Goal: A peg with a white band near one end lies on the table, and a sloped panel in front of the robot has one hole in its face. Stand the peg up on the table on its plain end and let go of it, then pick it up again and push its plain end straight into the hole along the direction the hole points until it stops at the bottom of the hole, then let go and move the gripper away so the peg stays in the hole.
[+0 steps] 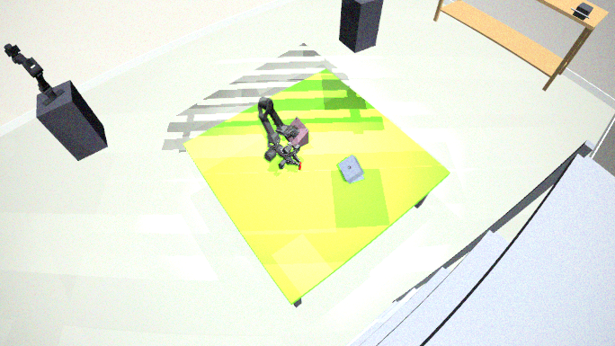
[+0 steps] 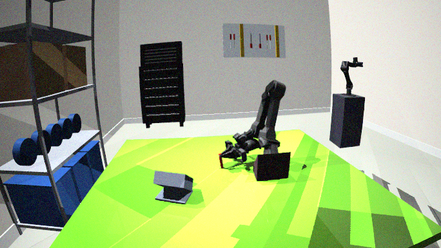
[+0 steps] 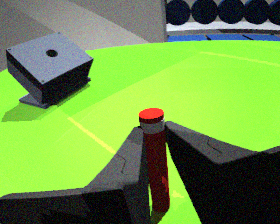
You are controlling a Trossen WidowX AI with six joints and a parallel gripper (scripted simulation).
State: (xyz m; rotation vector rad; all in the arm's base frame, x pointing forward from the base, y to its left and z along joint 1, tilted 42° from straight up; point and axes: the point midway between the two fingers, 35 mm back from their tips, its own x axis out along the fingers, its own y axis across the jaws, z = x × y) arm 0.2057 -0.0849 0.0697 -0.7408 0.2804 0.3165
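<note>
The red peg lies 10 mm below my gripper tip. Also, from my gripper tip: grey sloped panel 250 mm to the left, 190 mm ahead, 10 mm below.
</note>
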